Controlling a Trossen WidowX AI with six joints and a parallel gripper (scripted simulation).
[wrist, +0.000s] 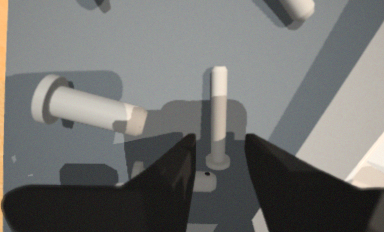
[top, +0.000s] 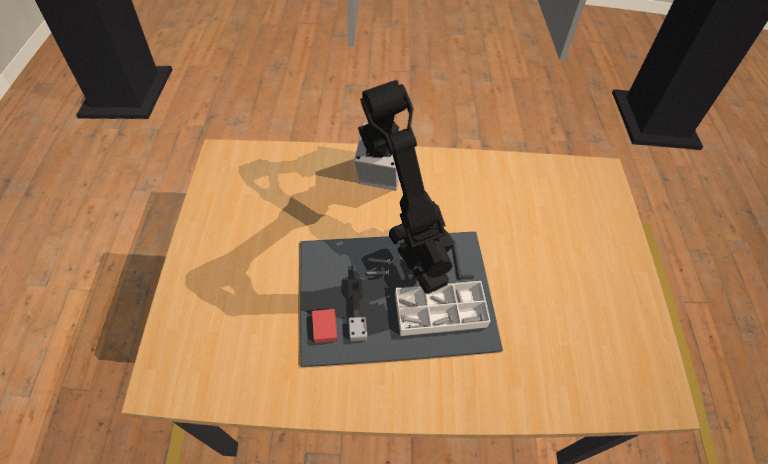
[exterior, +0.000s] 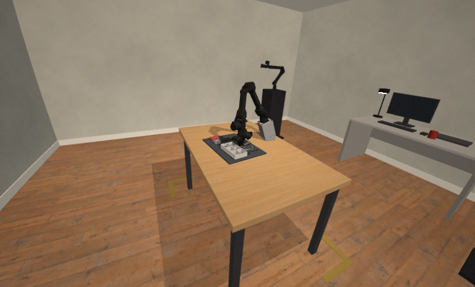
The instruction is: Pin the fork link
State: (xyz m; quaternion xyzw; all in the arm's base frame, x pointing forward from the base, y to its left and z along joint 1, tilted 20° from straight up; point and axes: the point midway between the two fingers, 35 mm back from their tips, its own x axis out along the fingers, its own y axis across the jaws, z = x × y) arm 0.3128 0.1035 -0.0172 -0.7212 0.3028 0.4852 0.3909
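The pale pin lies 40 mm to the right of my hand, 40 mm below it and 10 mm behind it. Also, from my hand: dark eye plate bar: 140 mm to the right, 80 mm ahead, 30 mm below; then long black bar: 120 mm to the left, 40 mm below, 30 mm behind; then white parts box: 100 mm ahead, 60 mm to the left, 30 mm below.
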